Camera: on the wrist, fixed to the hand. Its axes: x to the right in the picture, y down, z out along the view.
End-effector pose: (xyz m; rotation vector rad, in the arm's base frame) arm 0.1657 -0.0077 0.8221 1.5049 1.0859 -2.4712
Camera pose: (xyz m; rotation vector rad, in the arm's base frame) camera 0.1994 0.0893 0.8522 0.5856 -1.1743 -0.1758
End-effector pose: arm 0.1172 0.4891 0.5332 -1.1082 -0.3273 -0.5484
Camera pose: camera 0.0622 0.3995 0.5531 -0.3276 1.0453 2.2781
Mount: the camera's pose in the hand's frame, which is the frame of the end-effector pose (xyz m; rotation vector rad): -0.0124 -0.0762 -0.0741 0.2702 -0.3505 3.0572
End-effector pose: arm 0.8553 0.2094 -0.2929 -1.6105 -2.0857 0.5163
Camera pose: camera 0.8386 0.1800 -0.1914 2.0055 -1.5227 -1.0019
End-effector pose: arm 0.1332 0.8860 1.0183 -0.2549 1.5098 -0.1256
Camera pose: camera 0.0645 0.8087 1.0458 2.0796 0.1296 1.8926
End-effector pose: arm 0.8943 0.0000 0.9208 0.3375 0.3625 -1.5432
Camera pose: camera 0.8170 0.0430 0.8605 0.3252 -0.6301 1.4057
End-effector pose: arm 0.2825 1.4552 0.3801 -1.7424 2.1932 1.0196
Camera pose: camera 0.3763 1.4144 0.4114 -2.1119 -1.7221 -0.2523
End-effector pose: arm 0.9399 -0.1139 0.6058 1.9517 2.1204 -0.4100
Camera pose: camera 0.8665 -0.1047 0.6832 2.0726 -1.8950 -0.0815
